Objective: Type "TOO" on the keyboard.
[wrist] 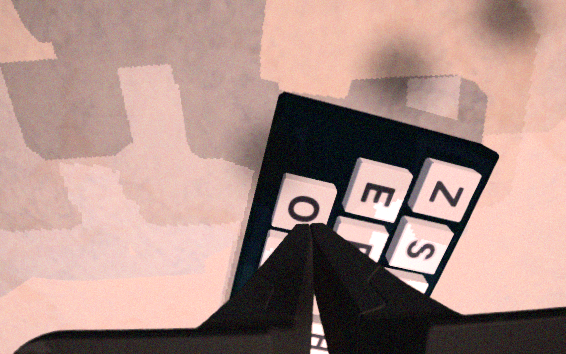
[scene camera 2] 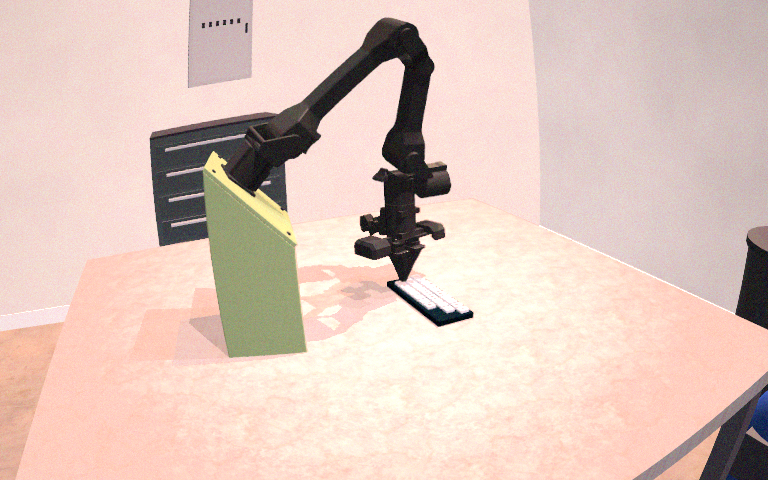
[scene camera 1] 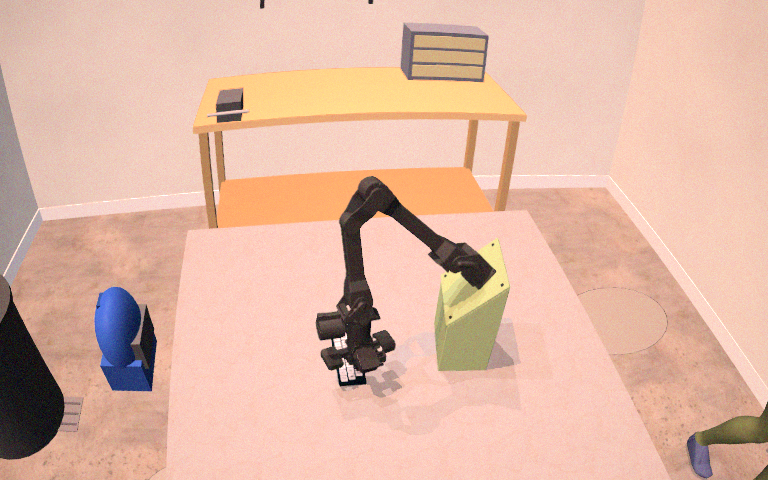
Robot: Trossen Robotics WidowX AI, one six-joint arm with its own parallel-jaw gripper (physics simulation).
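Frame: origin at the arm's base, x ahead, y left, z up, level; centimetres.
Where they show: gripper, fingertip midpoint: [wrist: 309, 236] [scene camera 2: 403, 281] [scene camera 1: 357, 369]; arm's base, link origin: [scene camera 2: 236, 180] [scene camera 1: 482, 275].
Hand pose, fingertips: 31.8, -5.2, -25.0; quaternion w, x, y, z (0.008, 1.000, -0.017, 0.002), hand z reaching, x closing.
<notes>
Things, the pixels of their top centre, and the offset from my fingertips, as dx, dy, dz. Level surfaces: height alone.
- dark keyboard, top centre: [scene camera 2: 428, 293] [scene camera 1: 347, 352] -0.7, -7.3, -0.4
- table, surface height: dz -2.0
- O key, top centre: [wrist: 303, 208] -0.1, +0.8, -0.4
- E key, top centre: [wrist: 378, 194] +2.2, +1.1, -0.4
- Z key, top centre: [wrist: 446, 193] +4.3, +0.9, -0.4
- S key, top centre: [wrist: 421, 249] +3.7, -1.1, -0.4
A dark keyboard [scene camera 1: 352, 382] [scene camera 2: 455, 318] [wrist: 320, 125] with white letter keys lies flat on the table [scene camera 1: 254, 311] [scene camera 2: 509, 396]. My gripper [scene camera 2: 404, 279] [wrist: 309, 236] is shut and empty, pointing down at the keyboard's far end in scene view 2. In the wrist view its tips overlap the lower edge of the O key [wrist: 306, 187]; I cannot tell if they touch it. The E key [wrist: 377, 190], Z key [wrist: 446, 192] and S key [wrist: 421, 247] also show. The fingers cover other keys. The T key does not show in the wrist view. The arm hides the tips in scene view 1.
The arm's base sits on a green slanted pedestal [scene camera 1: 470, 339] [scene camera 2: 254, 294] beside the keyboard. A wooden workbench [scene camera 1: 351, 93] with a drawer unit [scene camera 1: 447, 55] stands behind. A blue object [scene camera 1: 117, 325] and a black cylinder [scene camera 1: 25, 384] stand at the left in scene view 1.
</notes>
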